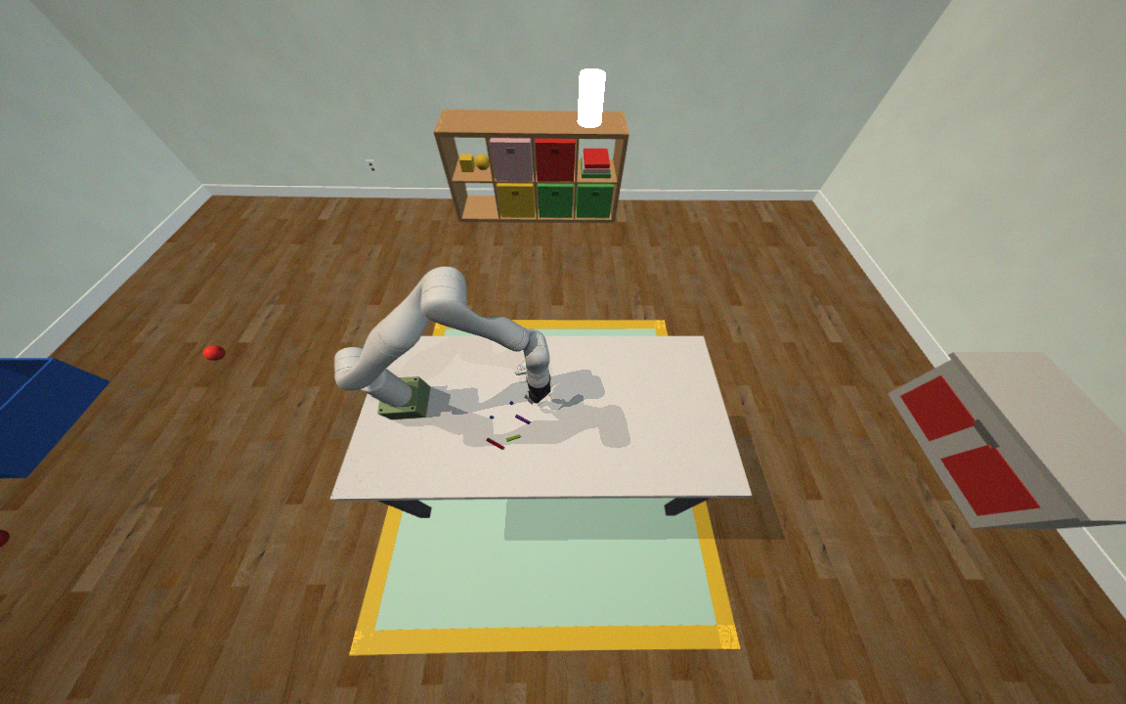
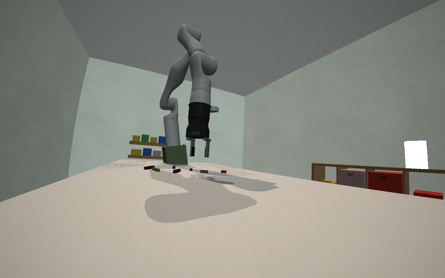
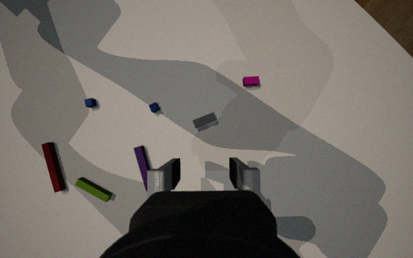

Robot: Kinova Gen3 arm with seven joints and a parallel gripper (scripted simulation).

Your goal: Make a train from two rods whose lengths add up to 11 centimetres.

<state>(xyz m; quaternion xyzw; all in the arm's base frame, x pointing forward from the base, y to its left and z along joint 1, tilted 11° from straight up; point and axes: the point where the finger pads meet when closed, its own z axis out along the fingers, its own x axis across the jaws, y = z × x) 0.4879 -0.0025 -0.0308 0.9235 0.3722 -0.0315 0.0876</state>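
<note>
Now: hand 8 cm past the lime rod, 14 cm to the left of it and 7 cm above it. The rest, counted from my hand: small blue rod: 10 cm behind, 7 cm below; then purple rod: 5 cm behind, 6 cm to the right, 7 cm below; then grey rod: 4 cm behind, 4 cm to the left, 7 cm below.
</note>
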